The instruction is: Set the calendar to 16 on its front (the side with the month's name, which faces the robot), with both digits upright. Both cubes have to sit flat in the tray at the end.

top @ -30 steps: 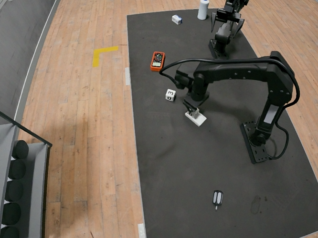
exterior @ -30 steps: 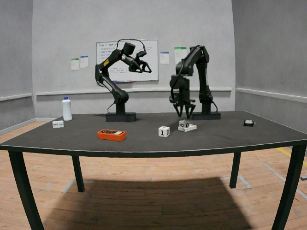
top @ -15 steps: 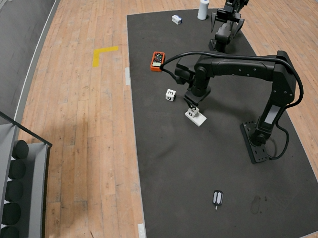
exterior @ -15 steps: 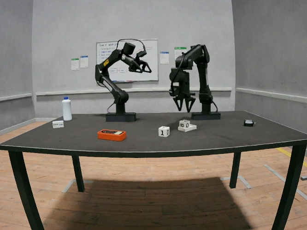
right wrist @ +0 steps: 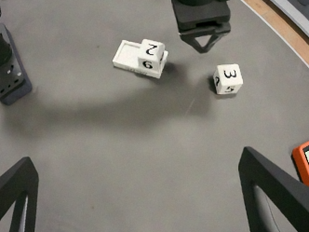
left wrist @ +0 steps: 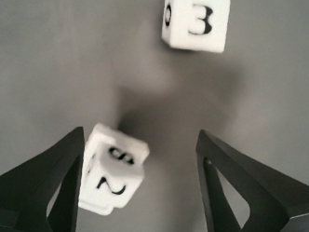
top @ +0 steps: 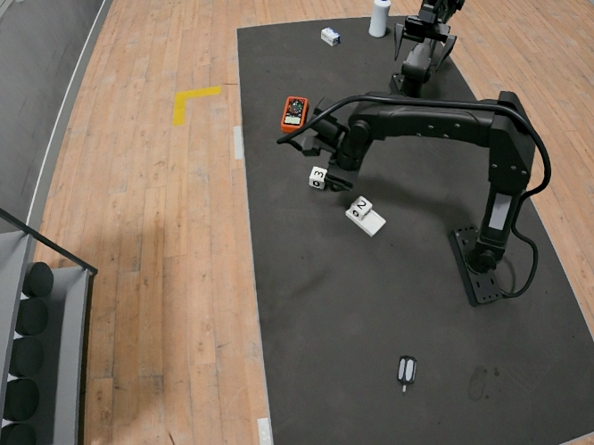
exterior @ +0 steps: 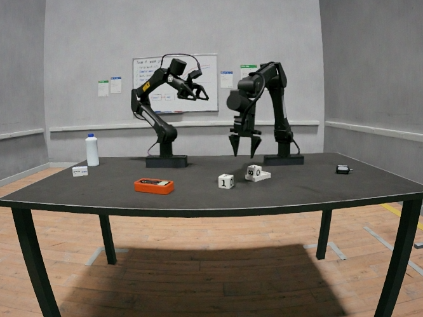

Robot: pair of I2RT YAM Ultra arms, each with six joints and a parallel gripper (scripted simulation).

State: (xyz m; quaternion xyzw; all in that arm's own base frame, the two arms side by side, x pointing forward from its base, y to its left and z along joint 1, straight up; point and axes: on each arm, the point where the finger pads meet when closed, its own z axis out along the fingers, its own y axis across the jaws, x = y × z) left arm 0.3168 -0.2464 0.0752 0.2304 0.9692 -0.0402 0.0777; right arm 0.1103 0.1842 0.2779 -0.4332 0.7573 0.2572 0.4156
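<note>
The white tray is 7 cm behind my left hand, 7 cm to the left of it and 10 cm below it. From my left hand the other things lie so: white bottle 33 cm behind, 75 cm to the right, 2 cm below.
</note>
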